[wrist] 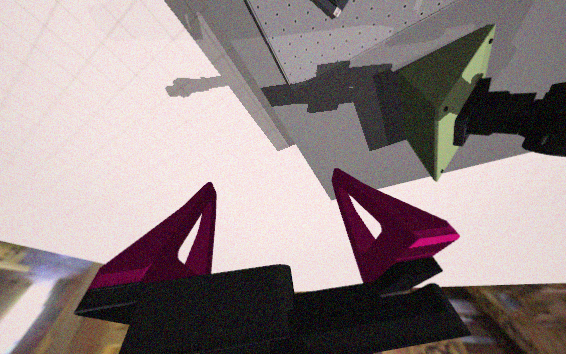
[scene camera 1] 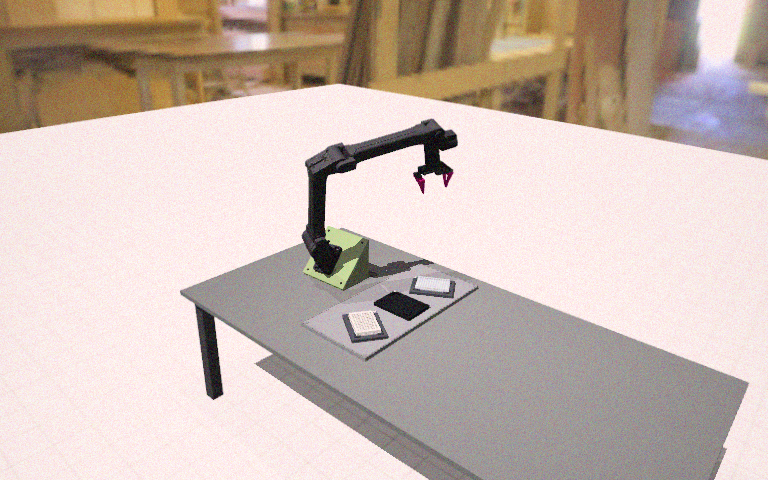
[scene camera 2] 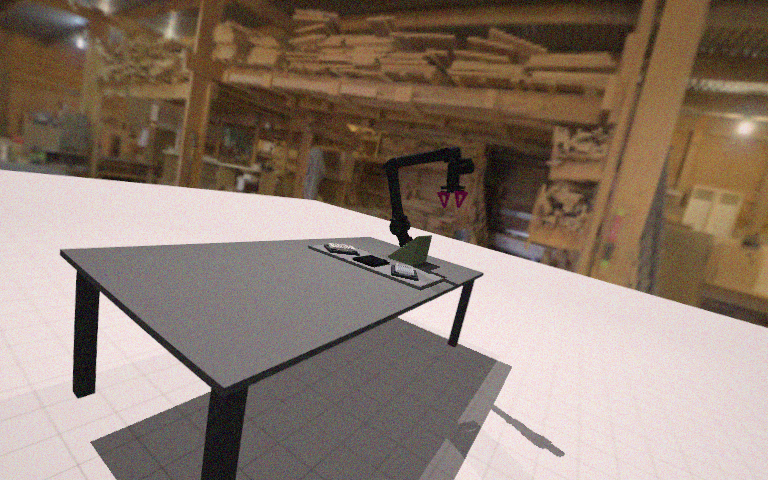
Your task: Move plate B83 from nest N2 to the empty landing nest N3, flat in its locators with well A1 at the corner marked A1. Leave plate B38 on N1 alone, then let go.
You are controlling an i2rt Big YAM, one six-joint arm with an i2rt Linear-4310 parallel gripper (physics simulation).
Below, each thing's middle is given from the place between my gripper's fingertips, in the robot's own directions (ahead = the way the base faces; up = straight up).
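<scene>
You'd find the black holder (scene camera 1: 395, 302) well below my hand, a long way to the right of it and a bit ahead of it.
</scene>
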